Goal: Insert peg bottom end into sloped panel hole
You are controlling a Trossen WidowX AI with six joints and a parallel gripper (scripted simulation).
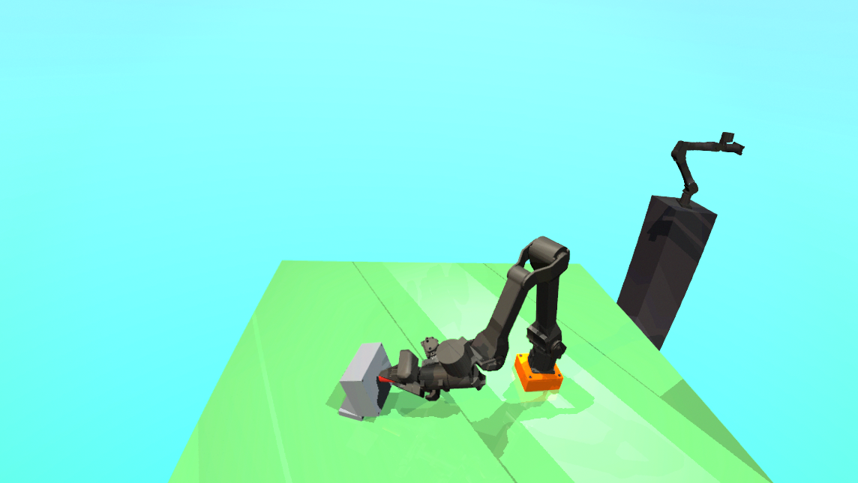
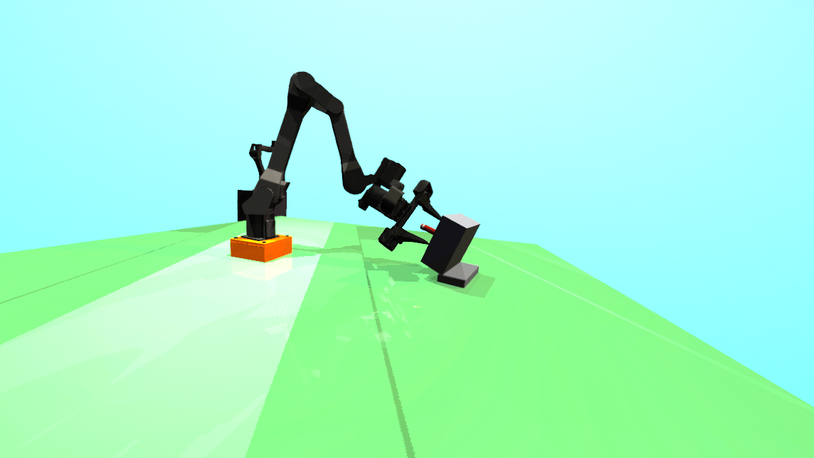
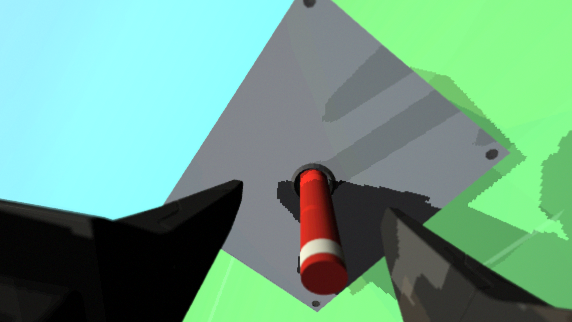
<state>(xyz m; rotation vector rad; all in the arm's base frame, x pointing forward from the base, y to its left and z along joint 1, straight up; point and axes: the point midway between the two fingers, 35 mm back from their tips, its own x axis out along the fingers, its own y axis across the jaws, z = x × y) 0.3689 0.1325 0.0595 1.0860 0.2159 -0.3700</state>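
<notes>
Right now my gripper tip is 20 mm past the red peg. The rest, counted from my gripper tip: grey foot: 80 mm below, 70 mm ahead, 10 mm to the right; then grey sloped panel: 40 mm ahead, 20 mm below, 10 mm to the right.
</notes>
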